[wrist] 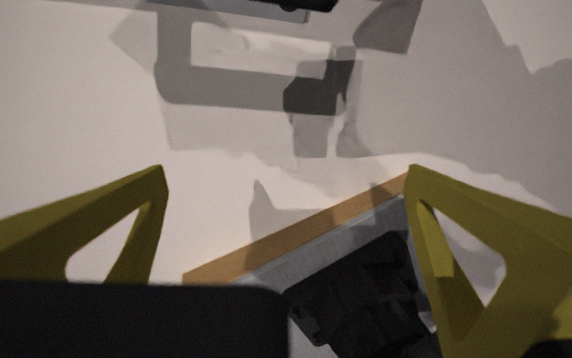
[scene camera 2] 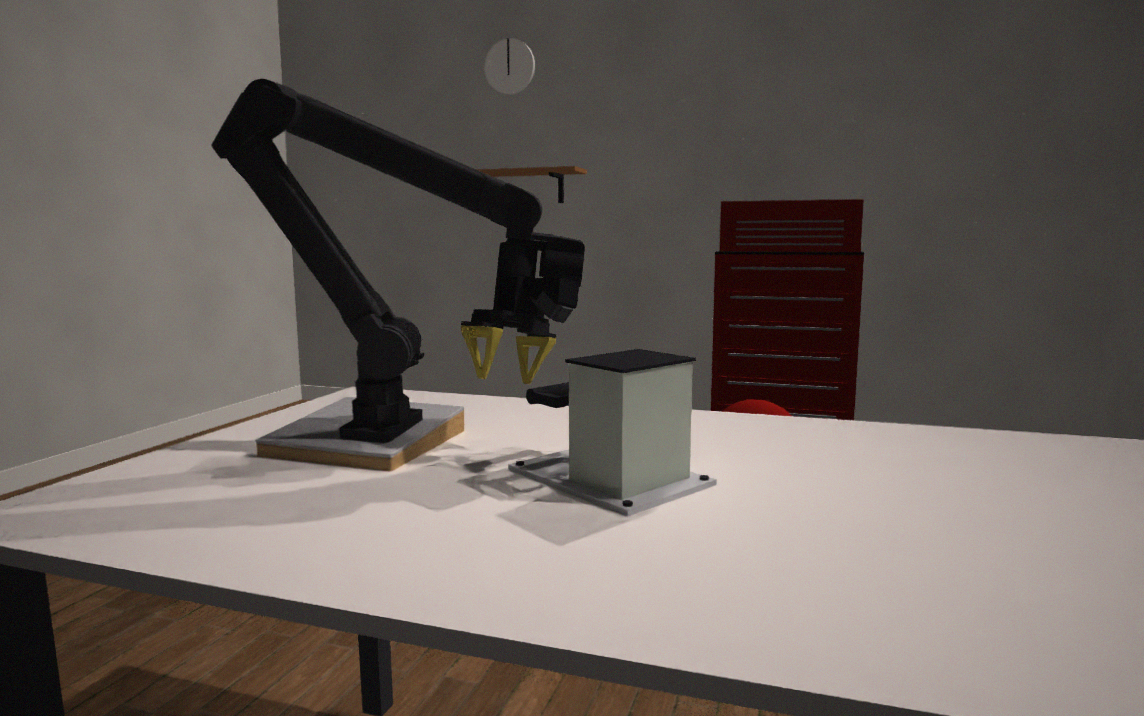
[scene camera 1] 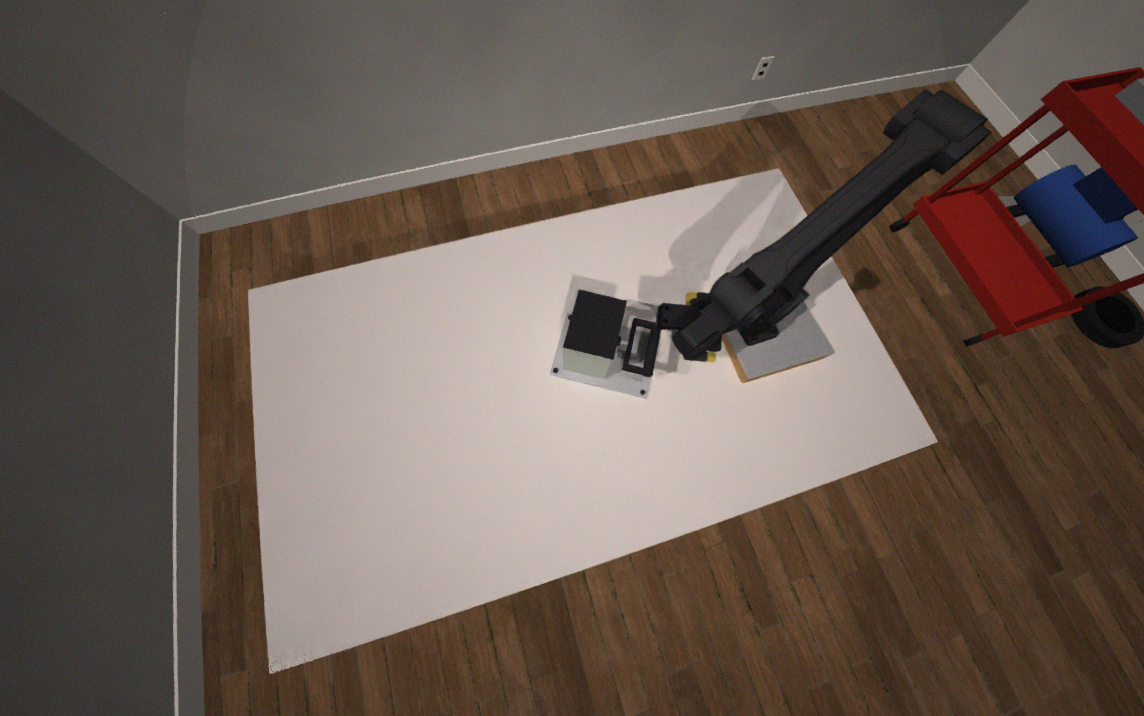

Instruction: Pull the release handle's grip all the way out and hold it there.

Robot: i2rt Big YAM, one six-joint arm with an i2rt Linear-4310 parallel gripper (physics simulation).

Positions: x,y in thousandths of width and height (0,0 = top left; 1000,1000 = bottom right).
I see my gripper (scene camera 2: 442,533).
My gripper also shows in the wrist view (wrist: 499,499).
